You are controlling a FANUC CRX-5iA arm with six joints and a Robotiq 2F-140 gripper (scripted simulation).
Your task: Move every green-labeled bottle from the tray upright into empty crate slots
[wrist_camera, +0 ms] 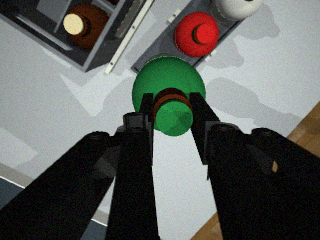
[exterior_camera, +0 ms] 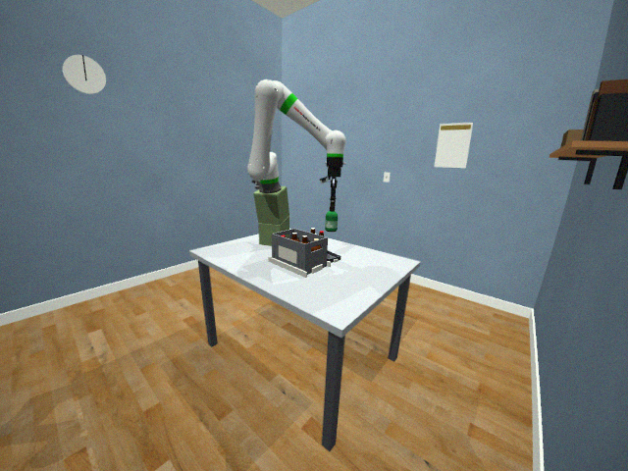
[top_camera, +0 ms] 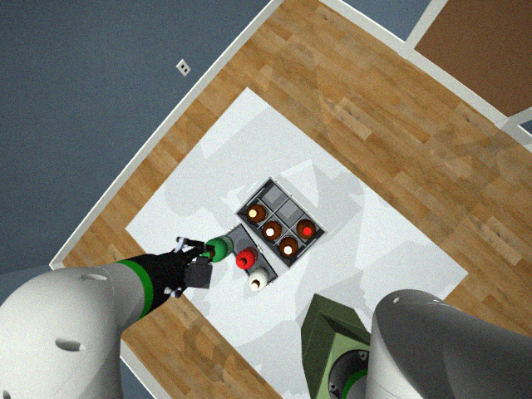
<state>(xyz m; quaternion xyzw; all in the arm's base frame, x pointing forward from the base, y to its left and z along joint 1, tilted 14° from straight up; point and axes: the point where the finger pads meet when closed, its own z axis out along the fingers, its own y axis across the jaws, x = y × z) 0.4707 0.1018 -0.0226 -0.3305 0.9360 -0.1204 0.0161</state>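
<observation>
The green-labeled bottle lies 8 cm below my hand. From my hand the other things lie so: white bottle: 26 cm below, 18 cm behind, 2 cm to the left; then red-labeled bottle: 26 cm below, 8 cm behind, 1 cm to the left; then crate: 26 cm below, 20 cm to the right, 7 cm behind.
</observation>
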